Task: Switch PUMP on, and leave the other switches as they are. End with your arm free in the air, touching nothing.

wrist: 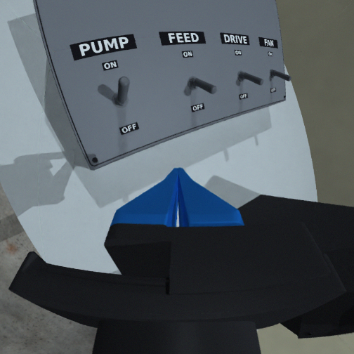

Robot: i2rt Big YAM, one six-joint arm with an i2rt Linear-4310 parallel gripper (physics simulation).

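The grey switch panel [160,70] stands tilted in the upper part of the wrist view, with four toggle switches in a row. The PUMP lever [122,90] at the left points up toward its ON label. The FEED lever [204,85], the DRIVE lever [251,78] and the FAN lever [281,75] stick out to the right and slightly down, unlike the PUMP lever. My gripper [177,174] is shut and empty, its blue fingertips together. It is below the panel's lower edge in the view, apart from all the levers.
A pale round table top [280,165] lies under the panel, with shadows of the panel and the arm on it. A mottled grey floor [20,270] shows at the lower left, and an olive-brown surface [325,75] shows at the right.
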